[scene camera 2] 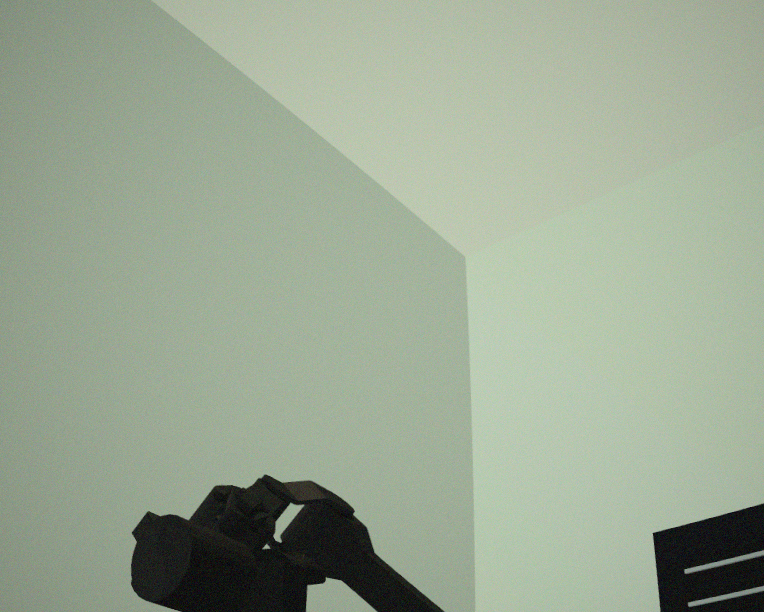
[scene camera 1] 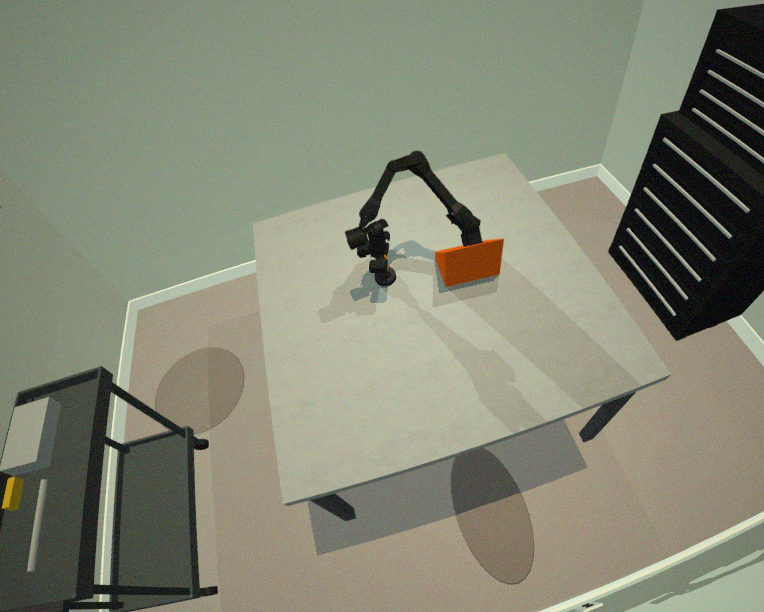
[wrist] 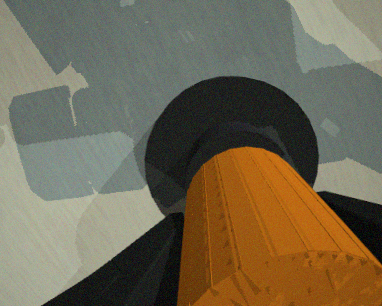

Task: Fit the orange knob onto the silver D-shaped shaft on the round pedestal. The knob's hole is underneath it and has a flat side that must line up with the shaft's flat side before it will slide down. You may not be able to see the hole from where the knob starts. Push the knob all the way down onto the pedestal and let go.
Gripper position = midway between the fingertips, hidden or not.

Scene:
The gripper shows in scene camera 1 (383, 266) and in the wrist view (249, 216); in scene camera 2 it is out of frame.

